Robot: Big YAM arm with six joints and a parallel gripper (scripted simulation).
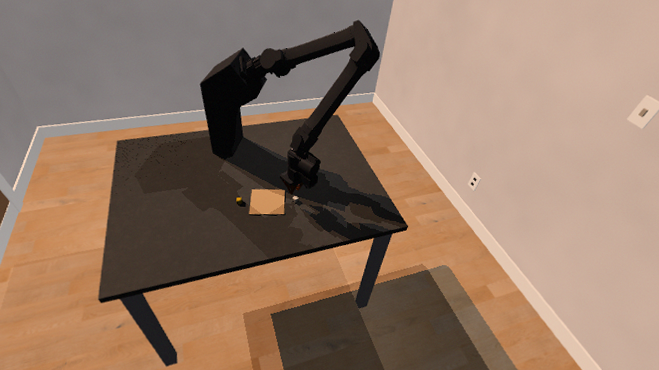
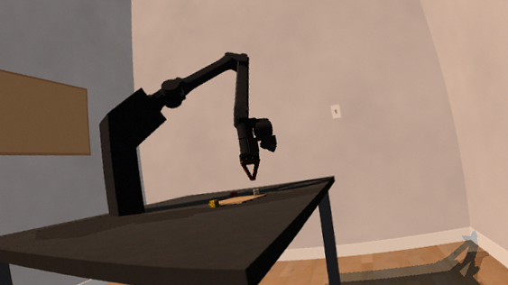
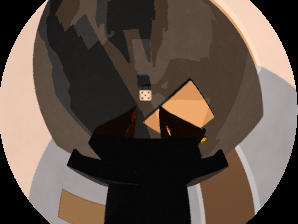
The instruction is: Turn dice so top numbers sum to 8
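Now: the white die 5 cm below my hand and 1 cm to the left of it. From my hand the other things lie so: yellow die (22 cm to the right, 5 cm below, 2 cm behind); tan mat (11 cm to the right, 6 cm below, 1 cm behind); red die (9 cm behind, 5 cm below, 1 cm to the left).
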